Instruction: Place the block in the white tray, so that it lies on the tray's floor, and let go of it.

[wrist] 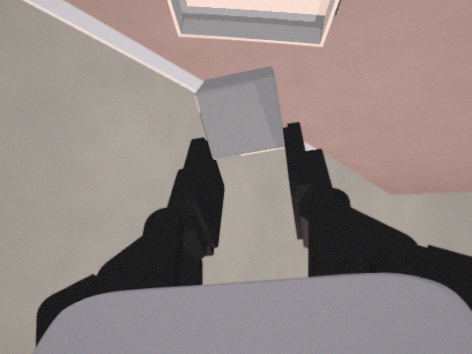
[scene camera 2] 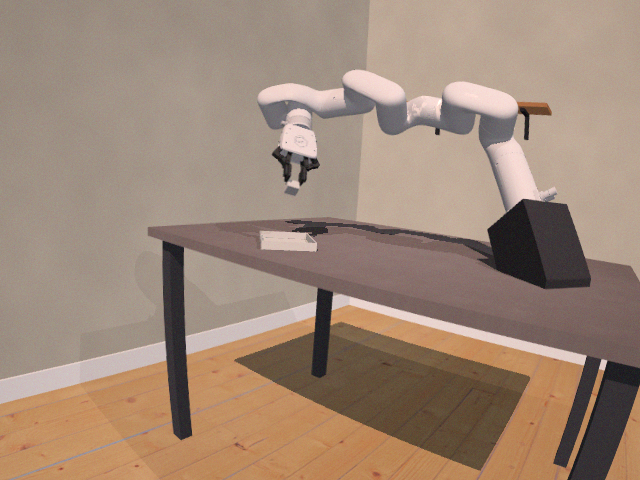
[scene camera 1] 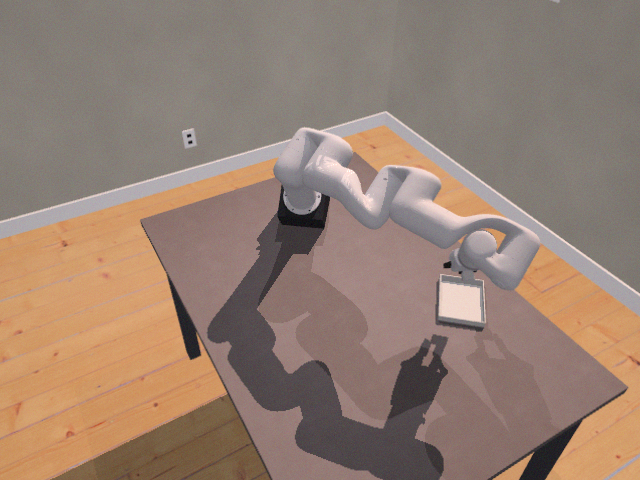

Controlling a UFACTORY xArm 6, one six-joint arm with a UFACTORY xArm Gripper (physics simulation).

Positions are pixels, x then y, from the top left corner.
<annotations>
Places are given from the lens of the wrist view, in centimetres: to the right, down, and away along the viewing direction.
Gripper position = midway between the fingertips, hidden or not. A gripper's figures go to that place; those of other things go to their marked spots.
gripper point(wrist: 251, 156): 1, -1, 14
pale grey block point(wrist: 240, 113): 0, -2, 12
</annotations>
